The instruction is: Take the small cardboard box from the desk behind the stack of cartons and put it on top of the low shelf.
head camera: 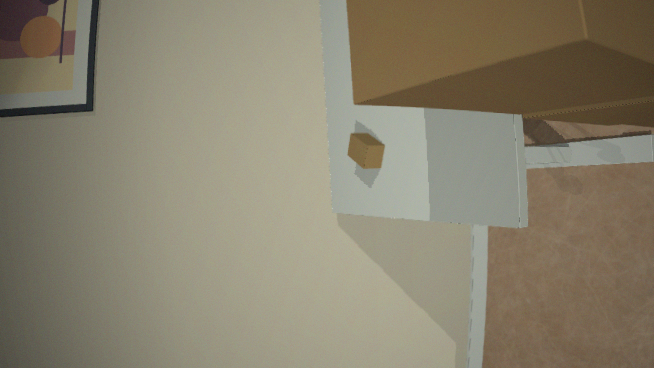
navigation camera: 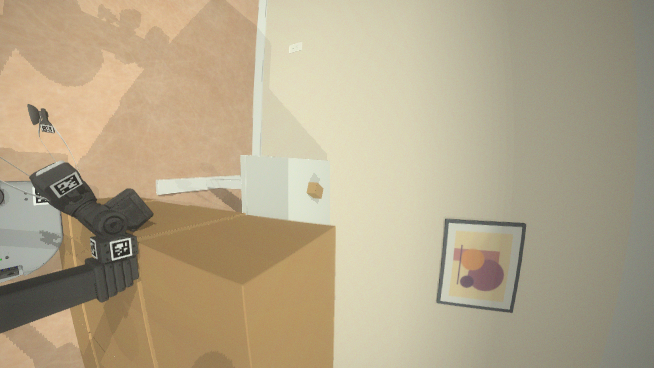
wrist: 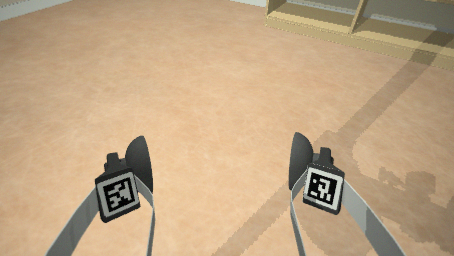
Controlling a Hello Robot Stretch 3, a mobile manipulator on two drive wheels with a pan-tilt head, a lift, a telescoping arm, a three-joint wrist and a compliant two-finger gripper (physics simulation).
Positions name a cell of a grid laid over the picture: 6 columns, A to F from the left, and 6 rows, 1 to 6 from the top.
Labels:
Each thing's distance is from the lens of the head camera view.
small cardboard box (head camera: D3): 1.09 m
white desk (head camera: E3): 0.89 m
stack of cartons (head camera: F2): 0.35 m
framed picture (head camera: A1): 1.39 m
The marked spots on the stack of cartons and the small cardboard box are 0.81 m apart.

